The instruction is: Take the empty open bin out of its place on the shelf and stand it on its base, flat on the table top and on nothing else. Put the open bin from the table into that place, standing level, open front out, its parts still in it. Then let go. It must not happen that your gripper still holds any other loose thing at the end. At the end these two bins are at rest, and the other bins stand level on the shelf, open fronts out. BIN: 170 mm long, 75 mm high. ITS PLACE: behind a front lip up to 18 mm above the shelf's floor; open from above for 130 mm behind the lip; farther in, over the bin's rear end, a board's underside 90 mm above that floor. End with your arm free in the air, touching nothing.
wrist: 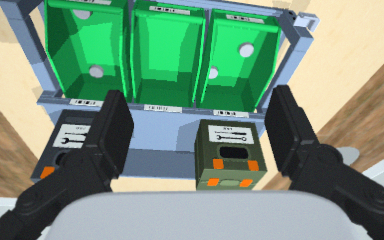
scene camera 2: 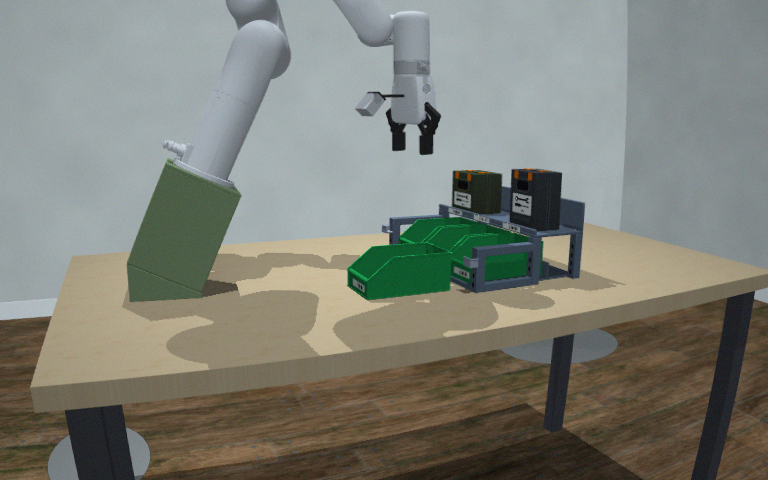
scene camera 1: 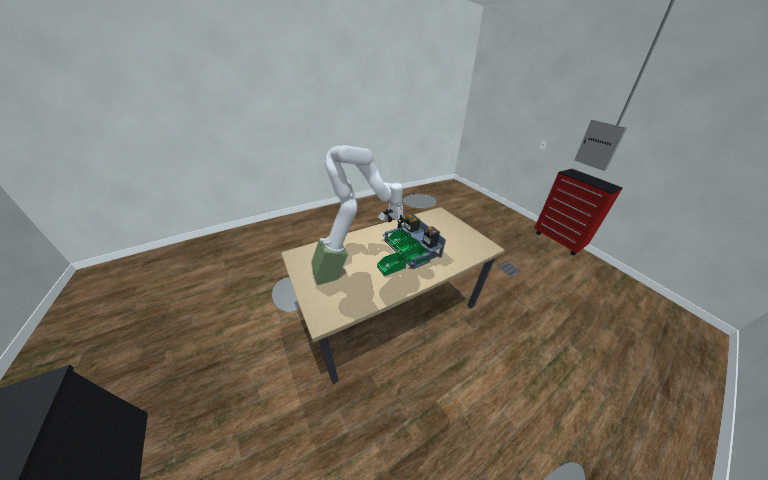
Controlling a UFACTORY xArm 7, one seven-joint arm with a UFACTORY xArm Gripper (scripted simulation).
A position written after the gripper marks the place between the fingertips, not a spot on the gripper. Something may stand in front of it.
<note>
In view: the gripper (scene camera 2: 412, 152).
The gripper shows as well in the wrist view (wrist: 197, 105).
</note>
